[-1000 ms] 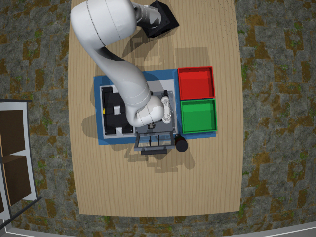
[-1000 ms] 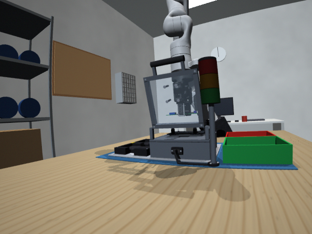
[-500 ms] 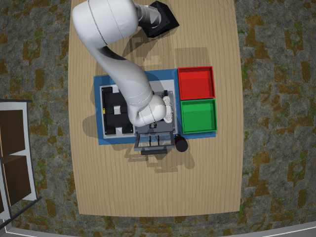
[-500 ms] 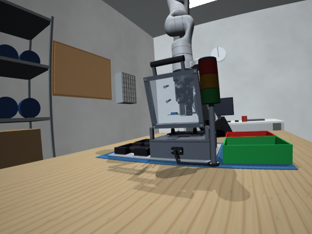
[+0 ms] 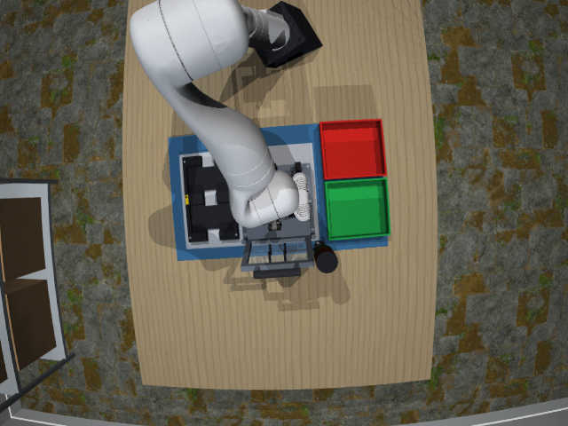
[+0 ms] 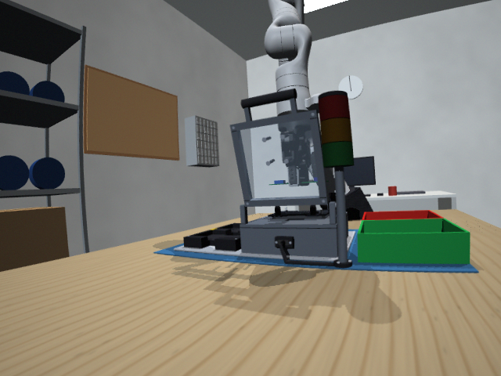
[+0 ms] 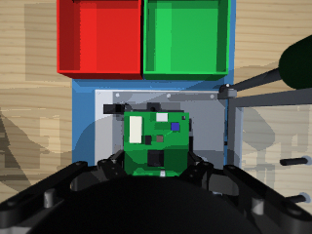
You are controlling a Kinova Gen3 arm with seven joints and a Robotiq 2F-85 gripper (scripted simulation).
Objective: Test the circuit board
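My gripper is now 6 cm past the black hook, 6 cm to the right of it and 5 cm above it. Round my hand: green circuit board (right at my hand); clear lid (13 cm ahead, 5 cm above); green bin (4 cm ahead, 20 cm to the left, 12 cm below).
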